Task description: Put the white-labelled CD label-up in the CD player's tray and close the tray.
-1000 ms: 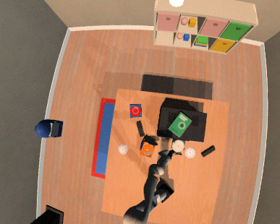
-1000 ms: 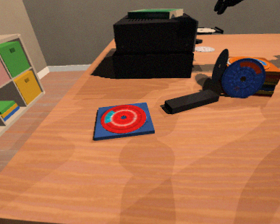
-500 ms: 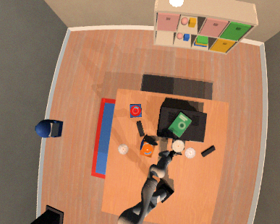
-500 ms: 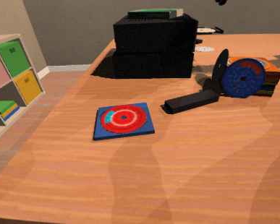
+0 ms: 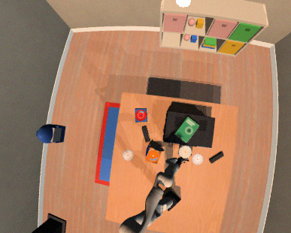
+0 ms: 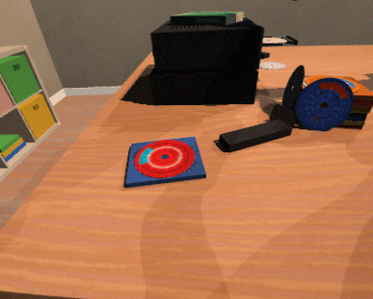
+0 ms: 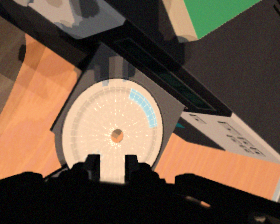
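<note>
The cd is 4 cm ahead of my hand, 7 cm to the right of it and 14 cm below it. Also, from my hand: green book 25 cm ahead, 3 cm to the right, 6 cm below.
</note>
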